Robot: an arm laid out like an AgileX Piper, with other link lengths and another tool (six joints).
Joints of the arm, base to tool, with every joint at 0 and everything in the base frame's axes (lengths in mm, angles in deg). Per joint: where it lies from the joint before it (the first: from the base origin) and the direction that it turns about. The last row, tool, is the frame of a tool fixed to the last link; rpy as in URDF.
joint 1: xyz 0 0 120.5 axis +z
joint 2: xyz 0 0 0 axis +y
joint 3: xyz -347.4 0 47.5 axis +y
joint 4: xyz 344.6 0 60.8 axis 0.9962 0 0.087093
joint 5: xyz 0 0 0 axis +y
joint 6: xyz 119.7 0 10.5 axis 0.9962 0 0.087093
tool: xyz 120.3 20 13.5 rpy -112.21 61.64 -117.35
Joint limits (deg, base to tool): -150..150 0..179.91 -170..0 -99.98..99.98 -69.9..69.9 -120..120
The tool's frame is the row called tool.
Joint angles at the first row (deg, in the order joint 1, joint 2, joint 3, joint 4, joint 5, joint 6):
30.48 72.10 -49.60 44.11 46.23 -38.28
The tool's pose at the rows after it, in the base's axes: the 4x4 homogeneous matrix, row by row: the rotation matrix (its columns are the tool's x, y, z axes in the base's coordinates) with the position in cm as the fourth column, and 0 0 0 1 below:
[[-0.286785 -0.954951 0.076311 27.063], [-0.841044 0.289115 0.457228 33.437], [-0.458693 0.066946 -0.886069 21.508], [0 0 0 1]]
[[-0.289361 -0.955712 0.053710 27.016], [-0.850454 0.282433 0.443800 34.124], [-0.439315 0.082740 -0.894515 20.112], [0 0 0 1]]
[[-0.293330 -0.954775 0.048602 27.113], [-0.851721 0.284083 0.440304 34.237], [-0.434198 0.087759 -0.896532 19.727], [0 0 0 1]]
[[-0.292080 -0.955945 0.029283 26.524], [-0.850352 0.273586 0.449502 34.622], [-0.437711 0.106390 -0.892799 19.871], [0 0 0 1]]
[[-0.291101 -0.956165 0.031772 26.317], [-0.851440 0.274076 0.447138 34.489], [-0.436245 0.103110 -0.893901 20.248], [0 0 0 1]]
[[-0.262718 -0.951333 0.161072 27.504], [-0.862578 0.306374 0.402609 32.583], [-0.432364 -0.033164 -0.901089 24.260], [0 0 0 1]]
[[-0.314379 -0.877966 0.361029 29.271], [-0.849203 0.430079 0.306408 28.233], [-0.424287 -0.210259 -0.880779 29.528], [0 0 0 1]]
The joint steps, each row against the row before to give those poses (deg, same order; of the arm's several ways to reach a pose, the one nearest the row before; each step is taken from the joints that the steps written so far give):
2.07 2.48 0.00 0.55 -1.78 -0.24
1.03 2.02 0.04 0.12 -0.78 0.00
0.10 0.58 0.00 0.08 -0.22 0.00
0.46 0.00 0.01 0.89 0.67 0.00
0.14 -0.66 -0.13 -0.84 0.37 0.97
0.00 -4.86 -3.29 -10.63 0.39 7.25
0.00 -7.43 -2.90 -17.66 0.05 14.76

